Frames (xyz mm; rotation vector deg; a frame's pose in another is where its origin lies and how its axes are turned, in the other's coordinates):
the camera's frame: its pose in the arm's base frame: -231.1 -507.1 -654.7 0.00 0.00 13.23
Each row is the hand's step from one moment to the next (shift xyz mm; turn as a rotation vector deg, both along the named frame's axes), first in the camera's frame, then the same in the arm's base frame.
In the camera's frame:
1: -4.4 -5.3 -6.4 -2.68 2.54 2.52
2: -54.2 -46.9 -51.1 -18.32 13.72 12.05
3: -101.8 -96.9 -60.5 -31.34 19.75 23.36
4: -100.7 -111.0 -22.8 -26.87 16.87 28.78
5: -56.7 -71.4 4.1 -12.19 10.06 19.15
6: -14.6 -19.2 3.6 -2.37 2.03 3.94
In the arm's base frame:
1: -3.1 -6.2 -6.4 -3.19 1.86 2.52
2: -42.0 -58.1 -51.1 -20.97 9.16 12.05
3: -76.9 -117.6 -60.5 -35.03 12.05 23.36
4: -72.6 -131.1 -22.8 -30.02 10.27 28.78
5: -38.9 -82.5 4.1 -14.17 7.00 19.15
6: -9.8 -22.0 3.6 -2.77 1.43 3.94

